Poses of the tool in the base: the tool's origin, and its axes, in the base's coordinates. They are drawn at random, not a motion.
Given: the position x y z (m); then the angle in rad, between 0 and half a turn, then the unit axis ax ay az.
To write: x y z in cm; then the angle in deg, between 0 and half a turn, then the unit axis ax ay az. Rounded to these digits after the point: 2 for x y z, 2 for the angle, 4 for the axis.
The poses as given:
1: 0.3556, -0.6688, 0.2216, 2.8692, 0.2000, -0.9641, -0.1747
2: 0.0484, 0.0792, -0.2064, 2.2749, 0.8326, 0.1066, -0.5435
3: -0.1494, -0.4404, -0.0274, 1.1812, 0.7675, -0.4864, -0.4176
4: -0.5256, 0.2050, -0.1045, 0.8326, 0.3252, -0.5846, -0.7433
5: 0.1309, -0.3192, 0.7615, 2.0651, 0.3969, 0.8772, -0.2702
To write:
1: 35.56, -66.88, 22.16, 164.39, 0.2000, -0.9641, -0.1747
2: 4.84, 7.92, -20.64, 130.34, 0.8326, 0.1066, -0.5435
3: -14.94, -44.04, -2.74, 67.68, 0.7675, -0.4864, -0.4176
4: -52.56, 20.50, -10.45, 47.70, 0.3252, -0.5846, -0.7433
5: 13.09, -31.92, 76.15, 118.32, 0.3969, 0.8772, -0.2702
